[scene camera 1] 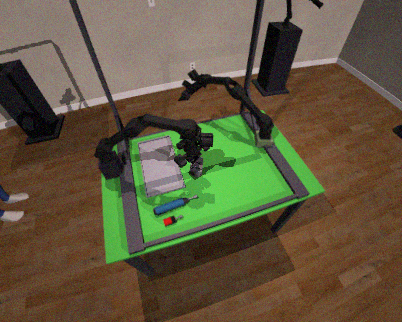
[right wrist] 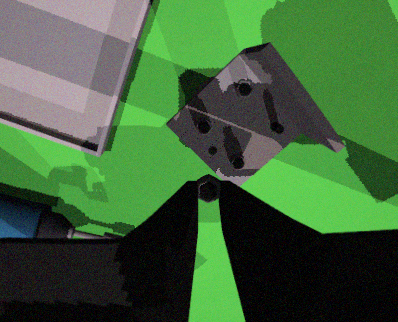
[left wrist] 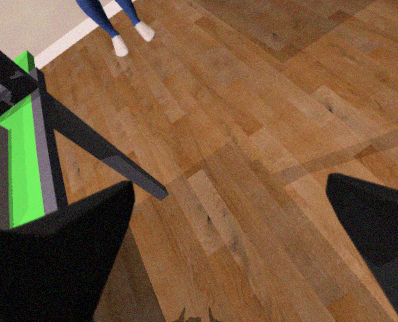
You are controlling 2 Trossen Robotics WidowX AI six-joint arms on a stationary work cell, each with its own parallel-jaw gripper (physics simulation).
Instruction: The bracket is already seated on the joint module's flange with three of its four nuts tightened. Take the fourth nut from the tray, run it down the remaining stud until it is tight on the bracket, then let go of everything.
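Observation:
The grey bracket (scene camera 1: pixel 195 170) (right wrist: pixel 230 107) stands on the table near the tray's right side; the joint module beneath it is mostly hidden. Dark round spots show on its face, but I cannot tell which hold nuts. My right gripper (scene camera 1: pixel 190 163) (right wrist: pixel 207 190) is shut on a dark hex nut (right wrist: pixel 208 188), held at its fingertips. In the right wrist view the nut overlaps the bracket's lower corner; the height gap is unclear. The pale tray (scene camera 1: pixel 161 172) (right wrist: pixel 55 67) lies to the left. My left gripper (scene camera 1: pixel 189 85) (left wrist: pixel 229 186) is open and empty, raised beyond the table's back edge.
A blue-handled driver (scene camera 1: pixel 170 206) (right wrist: pixel 17 219) lies in front of the tray. A small red and black tool (scene camera 1: pixel 170 221) lies nearer the front edge. Grey rails (scene camera 1: pixel 131 215) run along the sides and front of the green table (scene camera 1: pixel 116 235) (left wrist: pixel 25 185).

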